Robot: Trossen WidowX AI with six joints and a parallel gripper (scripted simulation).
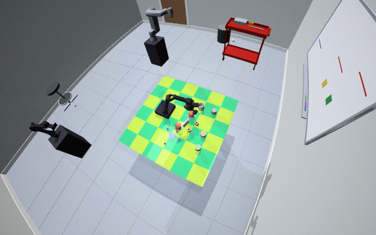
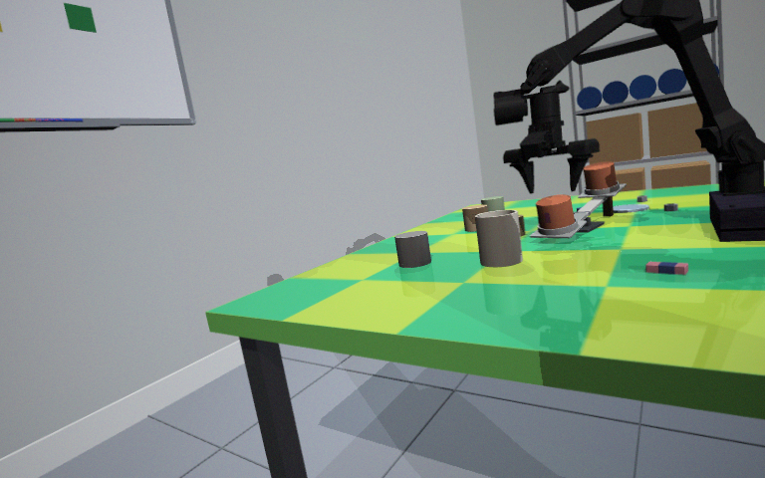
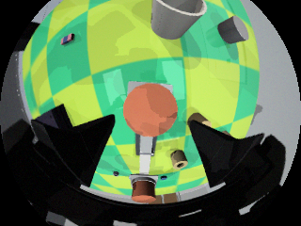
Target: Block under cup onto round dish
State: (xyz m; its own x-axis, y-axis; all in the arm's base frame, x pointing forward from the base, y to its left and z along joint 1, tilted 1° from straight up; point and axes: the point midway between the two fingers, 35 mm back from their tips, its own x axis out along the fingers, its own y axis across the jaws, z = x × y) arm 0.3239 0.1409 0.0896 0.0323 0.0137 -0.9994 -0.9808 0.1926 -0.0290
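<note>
My gripper tip is now 7 cm above the grey-green block. The rest, counted from my gripper tip: beige cup (6 cm ahead, 17 cm to the left, 6 cm below); grey cylinder (26 cm ahead, 19 cm to the left, 7 cm below); pink-and-blue block (22 cm behind, 22 cm to the left, 10 cm below).
</note>
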